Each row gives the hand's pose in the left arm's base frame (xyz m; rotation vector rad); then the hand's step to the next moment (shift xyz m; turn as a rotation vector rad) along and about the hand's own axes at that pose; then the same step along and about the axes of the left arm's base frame.
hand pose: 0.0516 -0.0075 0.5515 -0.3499 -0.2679 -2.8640
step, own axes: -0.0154 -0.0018 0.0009 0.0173 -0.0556 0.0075
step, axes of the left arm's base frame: 0.0142 0.0052 -0.0034 -0.0292 0.0508 0.0032
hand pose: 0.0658 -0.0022 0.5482 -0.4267 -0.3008 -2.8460
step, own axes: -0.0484 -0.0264 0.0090 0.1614 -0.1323 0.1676
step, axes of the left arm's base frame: 0.0400 0.0374 -0.0110 -0.1419 0.1311 0.1852
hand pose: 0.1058 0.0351 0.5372 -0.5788 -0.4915 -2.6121
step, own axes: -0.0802 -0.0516 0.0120 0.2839 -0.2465 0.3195
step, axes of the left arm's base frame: 0.0460 0.0745 -0.0397 -0.2482 0.2527 0.3435
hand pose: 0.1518 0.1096 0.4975 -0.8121 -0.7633 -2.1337
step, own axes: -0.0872 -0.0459 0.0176 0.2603 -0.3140 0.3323
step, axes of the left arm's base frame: 0.0170 0.0742 -0.0650 -0.2841 0.3098 0.3163
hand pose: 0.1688 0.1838 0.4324 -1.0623 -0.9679 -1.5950
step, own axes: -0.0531 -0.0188 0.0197 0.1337 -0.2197 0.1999
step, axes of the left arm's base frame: -0.0056 0.0375 -0.0461 -0.1969 0.1999 0.1655
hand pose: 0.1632 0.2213 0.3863 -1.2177 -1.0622 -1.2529
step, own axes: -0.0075 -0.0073 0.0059 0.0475 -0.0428 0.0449
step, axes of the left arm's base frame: -0.0073 0.0070 -0.0064 -0.0367 0.0428 0.0541
